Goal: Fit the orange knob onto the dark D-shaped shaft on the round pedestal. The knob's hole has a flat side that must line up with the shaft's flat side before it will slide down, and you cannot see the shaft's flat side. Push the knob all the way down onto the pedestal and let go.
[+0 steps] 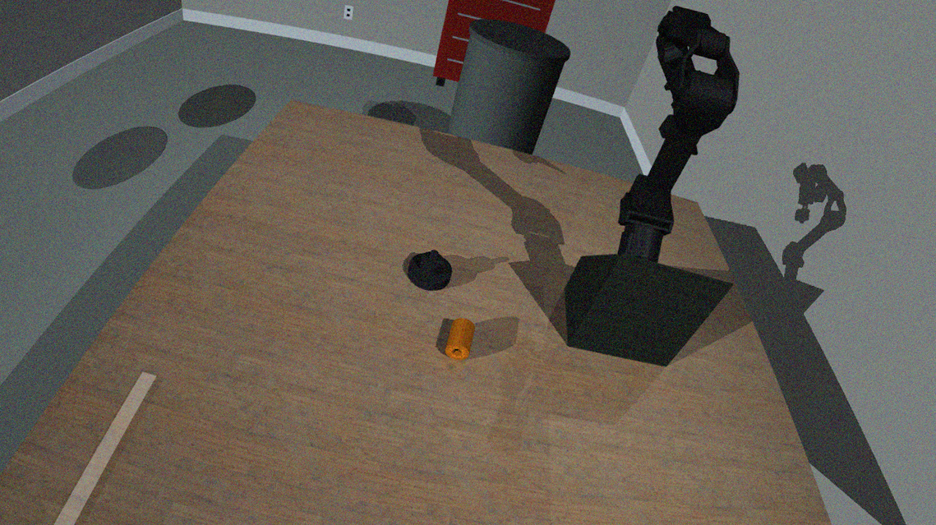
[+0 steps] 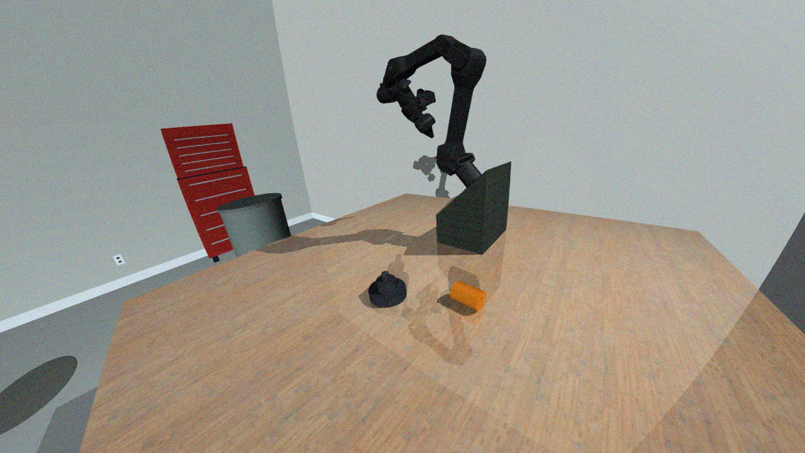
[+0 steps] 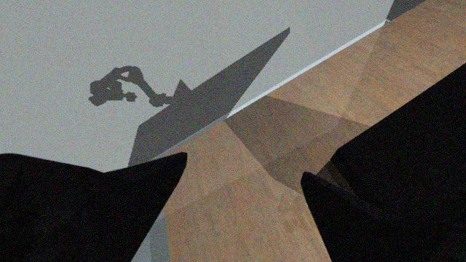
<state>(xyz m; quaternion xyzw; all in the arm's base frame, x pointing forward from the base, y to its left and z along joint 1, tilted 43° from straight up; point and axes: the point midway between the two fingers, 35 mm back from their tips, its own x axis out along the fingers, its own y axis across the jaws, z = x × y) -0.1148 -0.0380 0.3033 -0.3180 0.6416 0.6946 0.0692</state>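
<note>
My gripper tip is 450 mm short of the orange knob, 290 mm to the right of it and 330 mm above it. From my gripper tip the other things lie so: dark round pedestal (500 mm ahead, 120 mm to the left, 310 mm below).
</note>
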